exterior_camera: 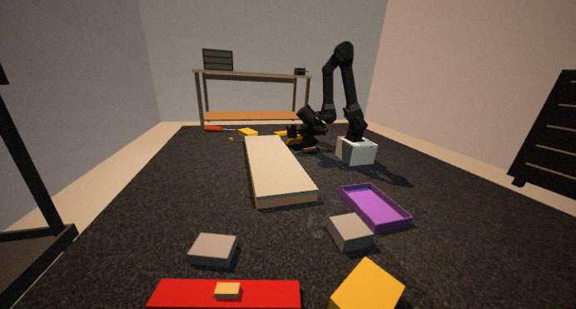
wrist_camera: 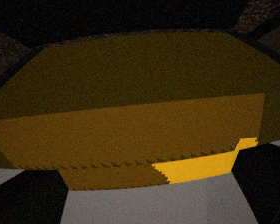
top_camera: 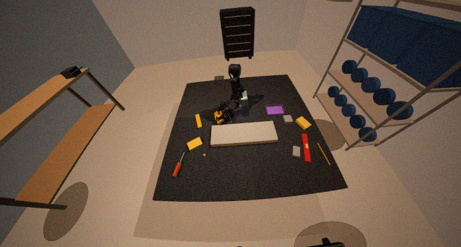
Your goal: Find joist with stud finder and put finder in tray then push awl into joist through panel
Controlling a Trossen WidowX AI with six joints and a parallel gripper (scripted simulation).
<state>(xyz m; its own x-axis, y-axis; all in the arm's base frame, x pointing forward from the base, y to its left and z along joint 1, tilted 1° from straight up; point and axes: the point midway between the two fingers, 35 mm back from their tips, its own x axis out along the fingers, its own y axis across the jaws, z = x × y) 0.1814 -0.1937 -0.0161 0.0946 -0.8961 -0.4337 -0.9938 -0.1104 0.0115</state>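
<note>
Now: the stud finder 1 cm below my gripper tip and 1 cm ahead of it. Round my gripper tip: purple tray 54 cm to the left, 5 cm below, 2 cm behind; awl 11 cm to the left, 6 cm below; square indicator window 3 cm ahead.
</note>
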